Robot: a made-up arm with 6 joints.
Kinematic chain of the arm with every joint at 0, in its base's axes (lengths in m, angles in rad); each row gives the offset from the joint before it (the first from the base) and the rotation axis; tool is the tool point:
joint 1: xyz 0 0 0.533 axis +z
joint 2: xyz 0 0 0 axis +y
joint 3: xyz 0 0 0.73 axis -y
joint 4: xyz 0 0 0 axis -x
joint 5: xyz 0.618 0 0 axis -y
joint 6: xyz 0 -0.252 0 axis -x
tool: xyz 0 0 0
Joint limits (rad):
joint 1: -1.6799..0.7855
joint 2: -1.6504..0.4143
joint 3: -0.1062..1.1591
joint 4: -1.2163..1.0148
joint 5: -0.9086..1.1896
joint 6: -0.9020..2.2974
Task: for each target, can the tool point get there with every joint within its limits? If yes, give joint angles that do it. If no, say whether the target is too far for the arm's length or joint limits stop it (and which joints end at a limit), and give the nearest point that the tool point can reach.
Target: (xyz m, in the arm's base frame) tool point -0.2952 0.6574 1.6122
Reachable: yes | joints -1.4798 -0.8789 1.0334 -0.3778 1.0031 -0.6566
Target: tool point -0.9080 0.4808 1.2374
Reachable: yes | joints -0.6596 -1.3891 0.3732 0.7947 0.2906 -0.3369
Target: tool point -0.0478 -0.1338 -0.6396
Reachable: no: joint limits stop it (at a limit: joint 1, joint 2, joint 3, joint 4) | nearest point -0.1645 -0.6987 0.6889 | short by 1.448 m
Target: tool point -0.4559 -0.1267 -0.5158
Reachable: no: joint limits stop it (at a limit: joint 2, joint 3, joint 4) | nearest point -1.3374 -0.3717 0.4741 | short by 1.348 m
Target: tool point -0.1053 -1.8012 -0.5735
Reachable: no: too far | nearest point -0.8422 -1.0950 0.5084 | short by 1.487 m
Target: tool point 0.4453 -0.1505 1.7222
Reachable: yes | joints 0.2341 -0.0226 0.8687 -0.1350 0.0004 -0.3824
